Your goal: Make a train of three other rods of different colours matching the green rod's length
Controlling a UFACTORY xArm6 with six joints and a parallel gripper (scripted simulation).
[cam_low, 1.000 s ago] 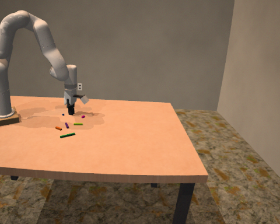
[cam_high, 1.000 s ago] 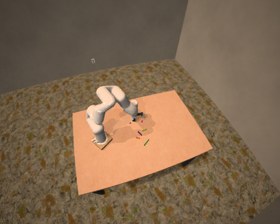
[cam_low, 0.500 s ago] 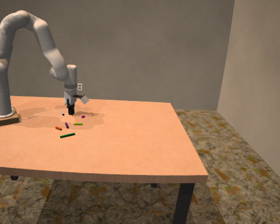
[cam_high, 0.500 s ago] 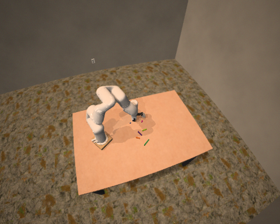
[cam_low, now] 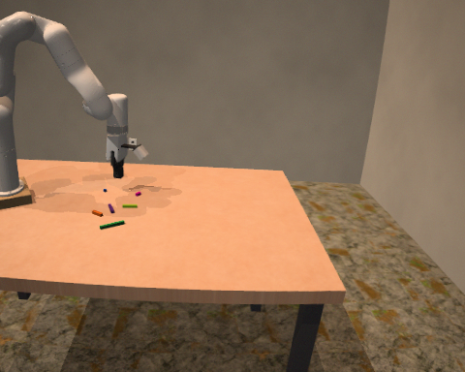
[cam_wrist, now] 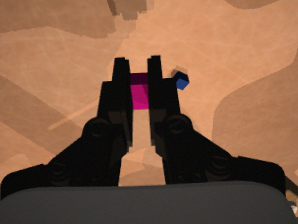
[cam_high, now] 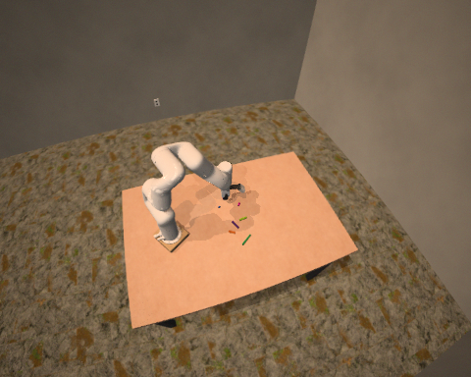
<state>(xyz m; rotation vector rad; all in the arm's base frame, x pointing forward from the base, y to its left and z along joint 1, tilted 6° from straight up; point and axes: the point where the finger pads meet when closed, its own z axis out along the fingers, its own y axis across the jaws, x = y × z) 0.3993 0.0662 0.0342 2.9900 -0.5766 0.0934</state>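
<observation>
Now: hand 7 cm above the blue rod, 5 cm past it and 1 cm to the left of it. Round my hand: orange rod: 21 cm to the right, 7 cm below, 7 cm behind; then lime rod: 16 cm to the right, 7 cm below, 4 cm ahead; then purple rod: 17 cm to the right, 7 cm below, 3 cm behind.
</observation>
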